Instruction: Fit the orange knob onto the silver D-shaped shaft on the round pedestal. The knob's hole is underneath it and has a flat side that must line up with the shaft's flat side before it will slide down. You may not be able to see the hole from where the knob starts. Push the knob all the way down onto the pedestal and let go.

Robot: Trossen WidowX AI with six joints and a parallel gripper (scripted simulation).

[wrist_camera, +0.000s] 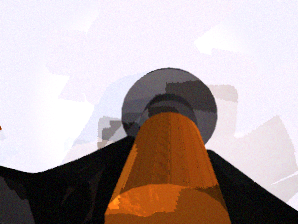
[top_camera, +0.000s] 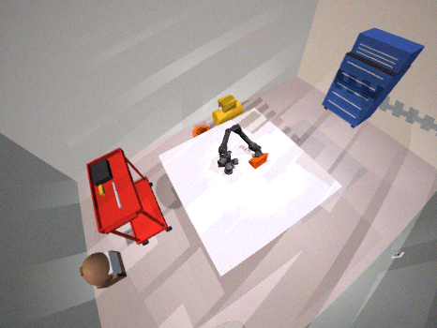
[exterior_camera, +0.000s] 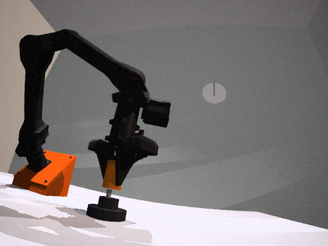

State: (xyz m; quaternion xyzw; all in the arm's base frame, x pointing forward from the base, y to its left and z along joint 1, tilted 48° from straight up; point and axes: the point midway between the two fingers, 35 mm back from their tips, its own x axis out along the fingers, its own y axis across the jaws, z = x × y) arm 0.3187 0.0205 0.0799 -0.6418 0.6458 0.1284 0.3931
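My gripper tip is now 3 cm below the orange knob. From my gripper tip the other things lie so: round black pedestal 4 cm below.
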